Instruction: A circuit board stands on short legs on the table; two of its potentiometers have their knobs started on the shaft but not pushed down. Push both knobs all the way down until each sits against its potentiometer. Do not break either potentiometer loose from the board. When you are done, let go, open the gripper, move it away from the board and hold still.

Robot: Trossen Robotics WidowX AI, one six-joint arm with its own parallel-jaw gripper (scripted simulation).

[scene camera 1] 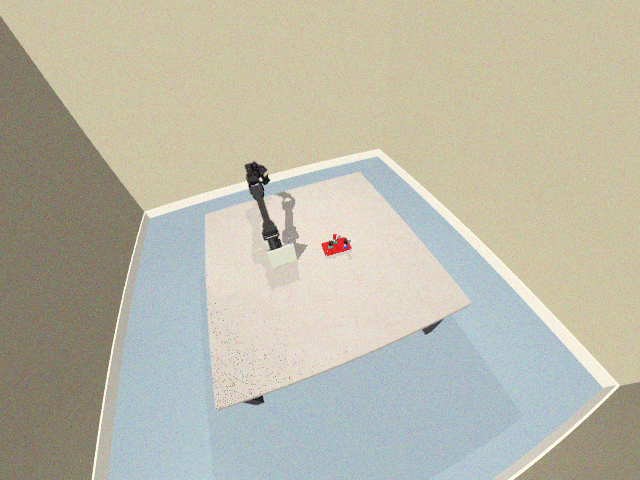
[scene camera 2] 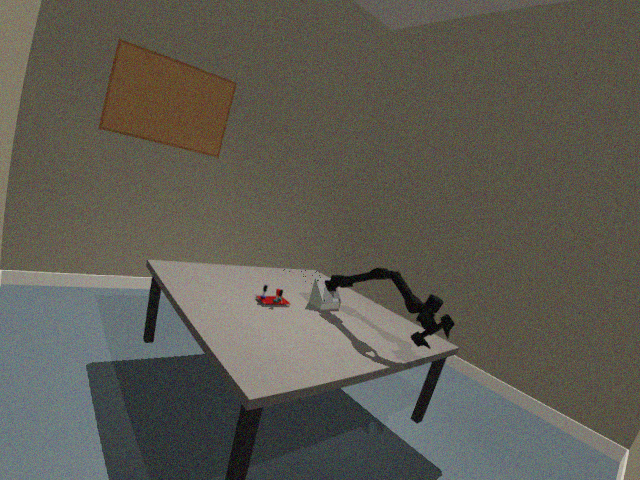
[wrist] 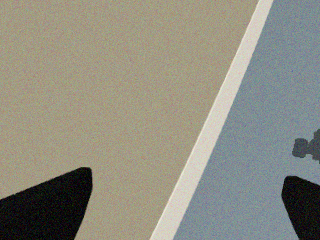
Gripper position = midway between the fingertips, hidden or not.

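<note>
My gripper [scene camera 2: 438,343], also visible in the wrist view [wrist: 189,183], is open and holds nothing.
</note>
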